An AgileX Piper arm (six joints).
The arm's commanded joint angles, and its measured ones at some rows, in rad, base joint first. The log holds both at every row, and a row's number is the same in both.
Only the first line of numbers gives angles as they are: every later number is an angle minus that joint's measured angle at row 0.
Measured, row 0:
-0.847, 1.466, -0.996, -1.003, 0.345, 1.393
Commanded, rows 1 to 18:
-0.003, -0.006, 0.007, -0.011, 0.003, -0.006
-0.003, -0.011, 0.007, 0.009, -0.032, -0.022
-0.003, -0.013, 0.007, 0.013, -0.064, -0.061
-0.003, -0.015, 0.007, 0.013, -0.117, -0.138
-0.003, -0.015, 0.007, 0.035, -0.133, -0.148
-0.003, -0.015, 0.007, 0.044, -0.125, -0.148
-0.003, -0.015, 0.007, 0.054, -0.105, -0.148
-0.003, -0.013, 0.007, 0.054, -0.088, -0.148
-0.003, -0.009, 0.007, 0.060, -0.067, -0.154
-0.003, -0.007, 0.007, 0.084, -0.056, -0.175
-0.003, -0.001, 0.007, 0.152, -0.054, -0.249
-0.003, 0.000, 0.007, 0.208, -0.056, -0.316
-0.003, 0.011, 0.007, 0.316, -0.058, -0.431
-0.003, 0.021, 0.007, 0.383, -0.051, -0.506
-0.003, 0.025, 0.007, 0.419, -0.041, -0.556
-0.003, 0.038, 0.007, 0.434, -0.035, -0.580
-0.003, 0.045, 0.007, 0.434, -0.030, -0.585
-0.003, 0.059, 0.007, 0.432, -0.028, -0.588
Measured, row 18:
0.000, 0.033, 0.000, 0.407, -0.059, -0.528
